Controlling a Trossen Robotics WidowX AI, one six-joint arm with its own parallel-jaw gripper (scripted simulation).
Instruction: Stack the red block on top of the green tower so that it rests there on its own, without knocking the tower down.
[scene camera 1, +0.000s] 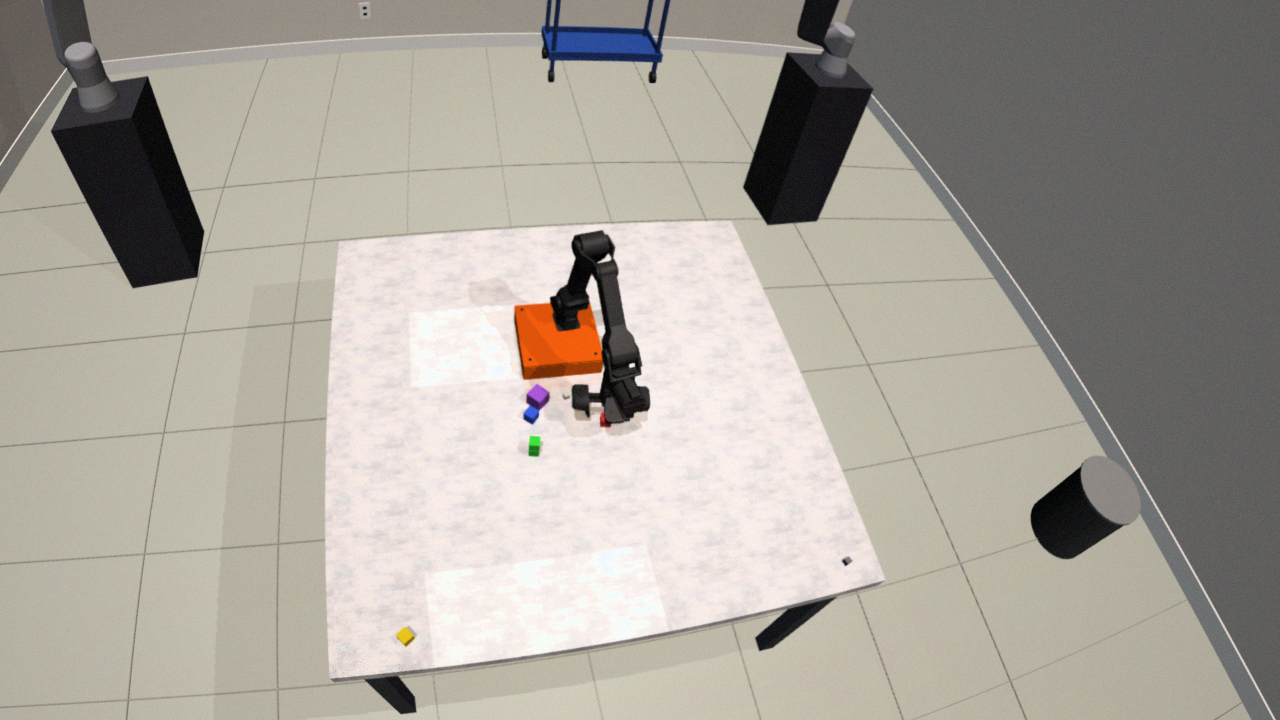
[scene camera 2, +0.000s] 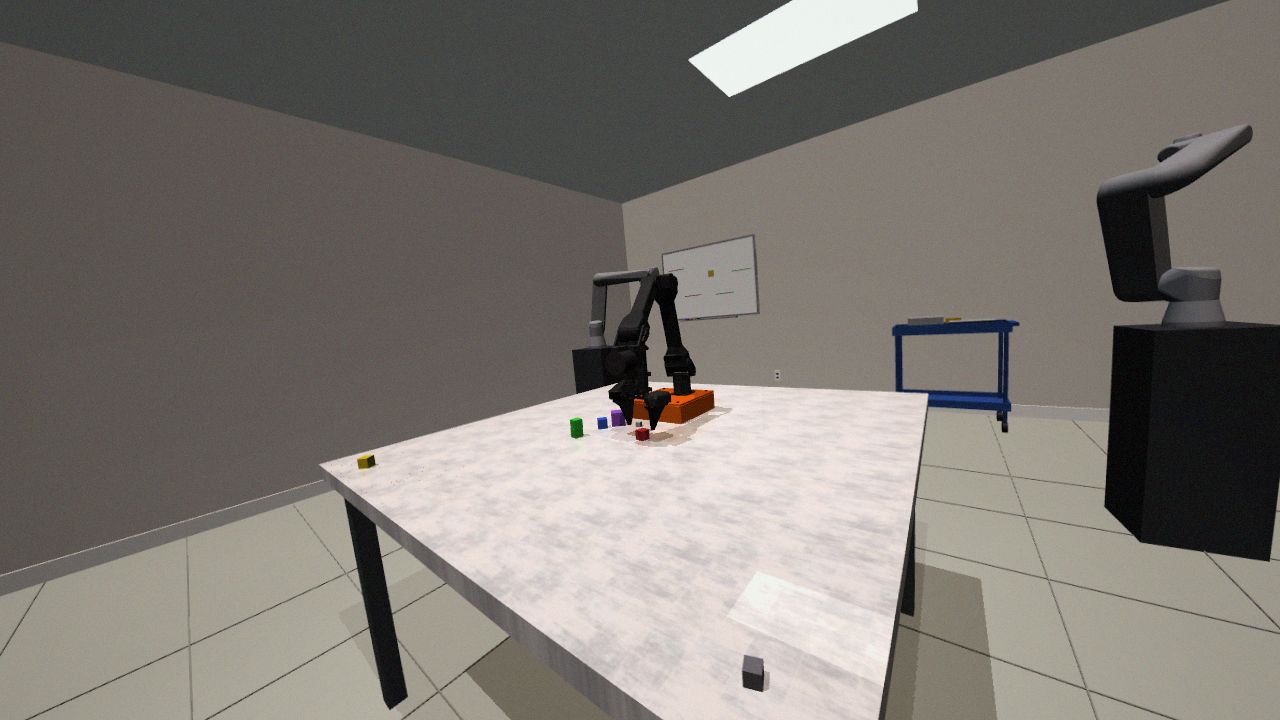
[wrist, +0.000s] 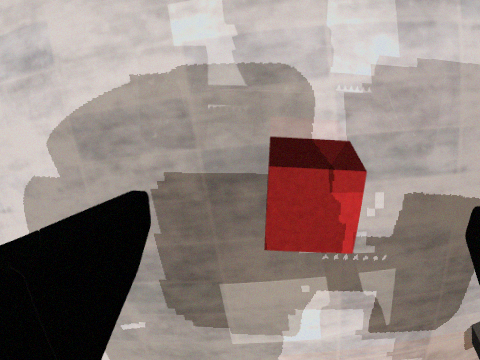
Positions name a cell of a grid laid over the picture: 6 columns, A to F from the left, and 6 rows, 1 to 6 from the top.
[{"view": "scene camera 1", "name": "my gripper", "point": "C4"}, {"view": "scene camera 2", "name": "my gripper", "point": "D4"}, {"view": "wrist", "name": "my gripper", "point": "D4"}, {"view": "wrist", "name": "red block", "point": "D4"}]
